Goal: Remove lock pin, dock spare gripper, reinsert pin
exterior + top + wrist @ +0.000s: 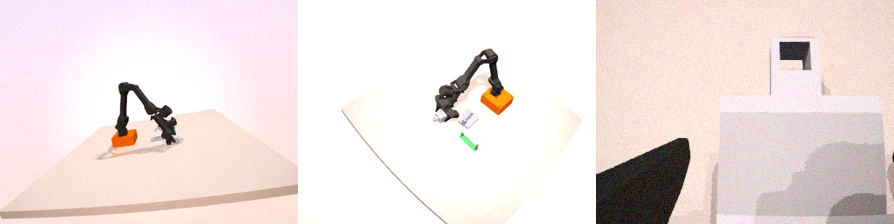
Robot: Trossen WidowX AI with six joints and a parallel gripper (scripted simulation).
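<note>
My gripper tip is 1 cm past the spare gripper. Round my gripper tip: pale grey mount 13 cm to the left, 10 cm behind, 3 cm above; then green cradle 24 cm to the left.
</note>
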